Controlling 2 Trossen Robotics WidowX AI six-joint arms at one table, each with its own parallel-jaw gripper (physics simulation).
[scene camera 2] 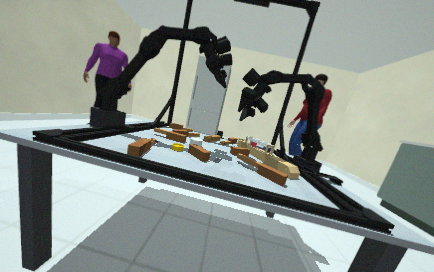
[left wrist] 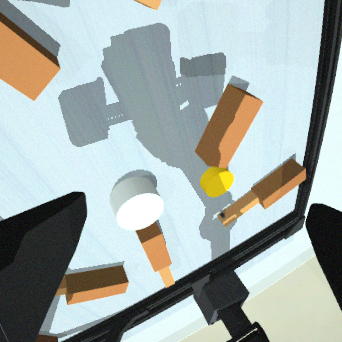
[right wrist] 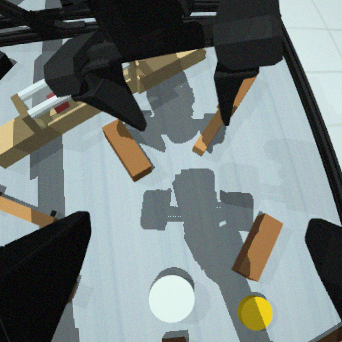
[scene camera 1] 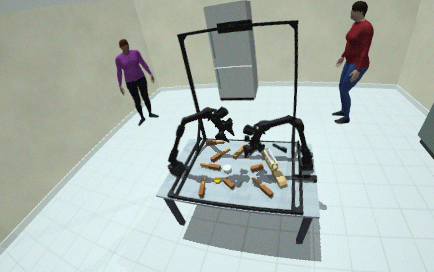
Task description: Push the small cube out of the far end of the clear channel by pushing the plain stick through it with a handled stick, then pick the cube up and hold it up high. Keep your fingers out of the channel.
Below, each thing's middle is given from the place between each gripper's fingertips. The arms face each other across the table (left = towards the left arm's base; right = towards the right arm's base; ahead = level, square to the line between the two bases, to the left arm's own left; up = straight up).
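Clear channel (right wrist: 42, 105): 100 mm behind my left hand, 130 mm below it and 180 mm to the left of it. The yellow disc (right wrist: 253, 311) is 60 mm ahead of my left hand, 240 mm to the right of it and 190 mm below it. My left hand itself is 60 mm past the tan wooden base (scene camera 2: 292, 171), 190 mm to the right of it and 150 mm above it. By its middle, the clear channel is nearer to my left hand than to my right hand.
From my right hand, the clear channel is 280 mm to the left, 260 mm below and 60 mm behind; the tan wooden base is 290 mm to the left, 280 mm below and 20 mm behind. The yellow disc is 320 mm below my right hand, 110 mm ahead of it and 140 mm to the right of it. By its middle, the tan wooden base is nearer to my left hand than to my right hand.
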